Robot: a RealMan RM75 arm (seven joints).
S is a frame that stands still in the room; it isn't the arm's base.
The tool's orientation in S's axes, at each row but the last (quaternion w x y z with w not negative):
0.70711, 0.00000, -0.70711, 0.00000
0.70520, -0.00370, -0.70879, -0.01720
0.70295, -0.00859, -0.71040, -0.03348
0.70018, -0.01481, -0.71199, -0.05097
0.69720, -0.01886, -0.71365, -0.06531
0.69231, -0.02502, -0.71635, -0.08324
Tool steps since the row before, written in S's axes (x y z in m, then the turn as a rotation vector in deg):
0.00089, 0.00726, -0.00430, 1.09, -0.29, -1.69
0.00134, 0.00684, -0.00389, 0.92, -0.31, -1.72
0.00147, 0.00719, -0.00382, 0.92, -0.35, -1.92
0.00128, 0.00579, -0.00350, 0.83, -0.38, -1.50
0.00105, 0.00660, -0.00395, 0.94, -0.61, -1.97
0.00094, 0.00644, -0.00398, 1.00, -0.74, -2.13
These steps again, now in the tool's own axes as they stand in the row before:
-0.00430, 0.00726, -0.00089, -1.69, -0.29, -1.09
-0.00403, 0.00680, -0.00112, -1.72, -0.32, -0.92
-0.00409, 0.00712, -0.00100, -1.92, -0.36, -0.92
-0.00381, 0.00569, -0.00068, -1.49, -0.38, -0.84
-0.00439, 0.00640, -0.00018, -1.95, -0.63, -0.97
-0.00451, 0.00615, 0.00017, -2.10, -0.76, -1.04

